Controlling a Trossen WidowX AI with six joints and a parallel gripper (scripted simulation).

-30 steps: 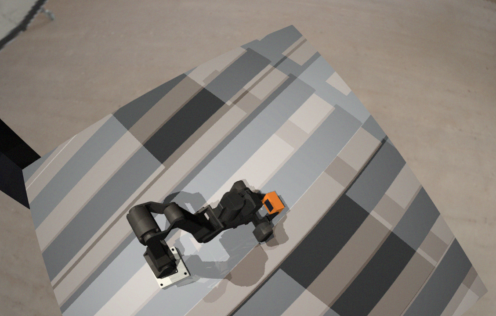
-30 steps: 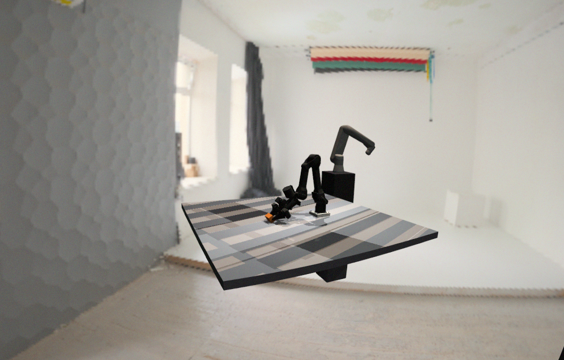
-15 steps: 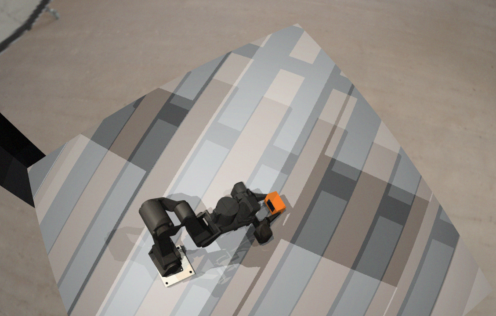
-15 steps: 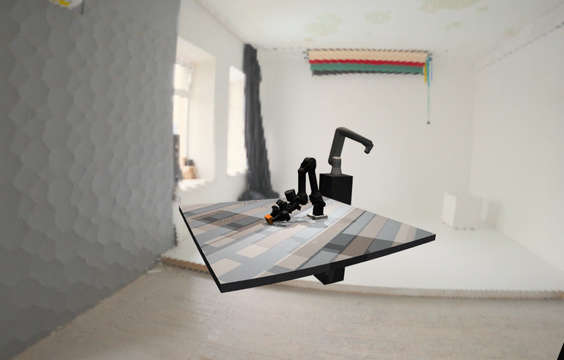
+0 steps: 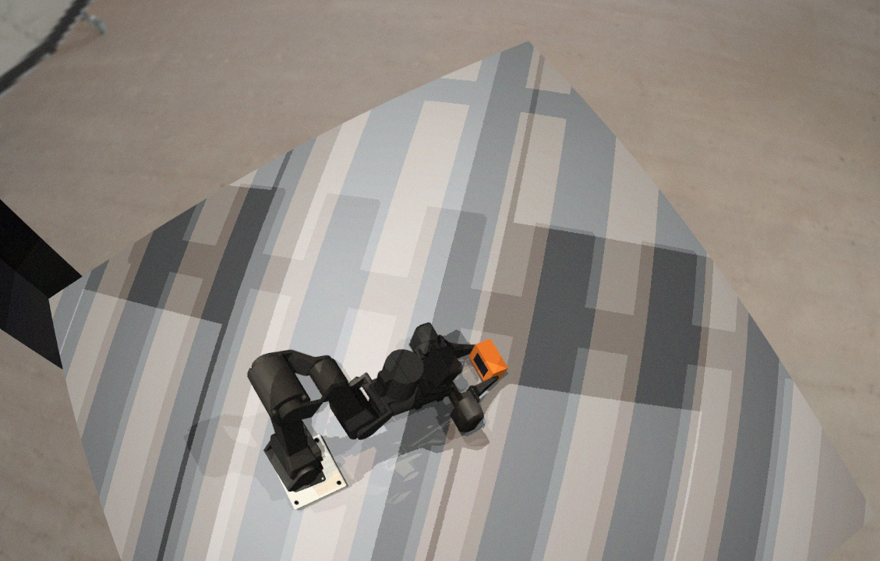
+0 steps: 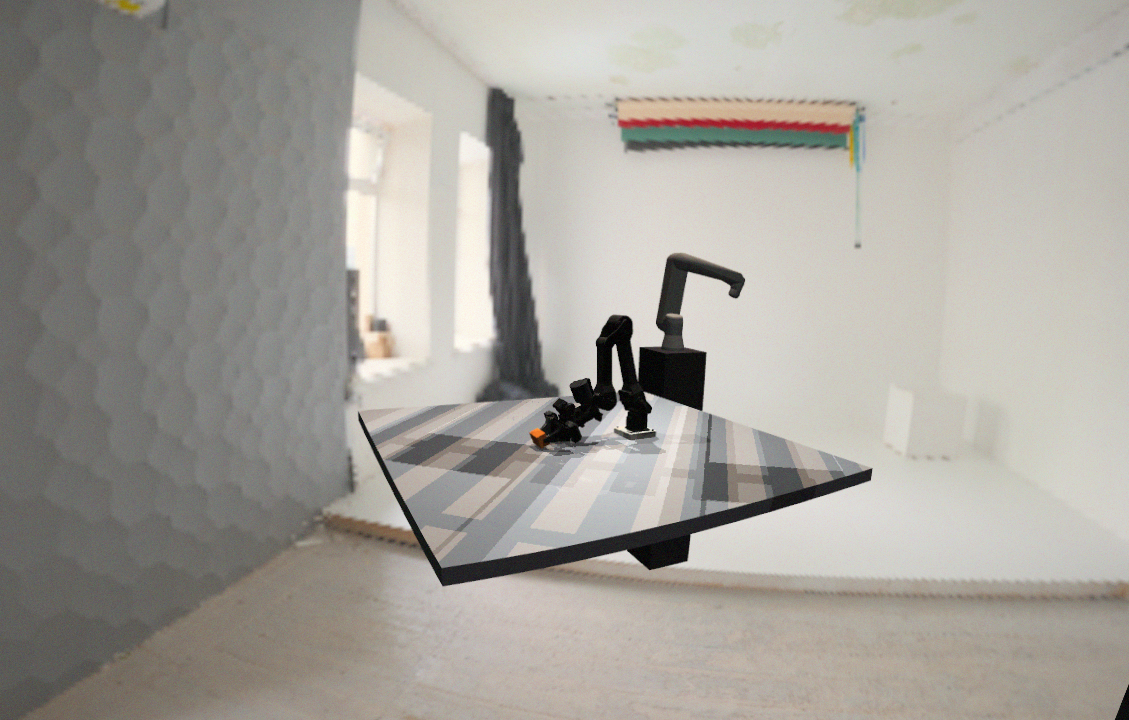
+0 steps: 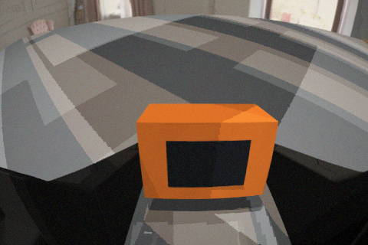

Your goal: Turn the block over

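The orange block lies 1 cm behind my gripper tip.
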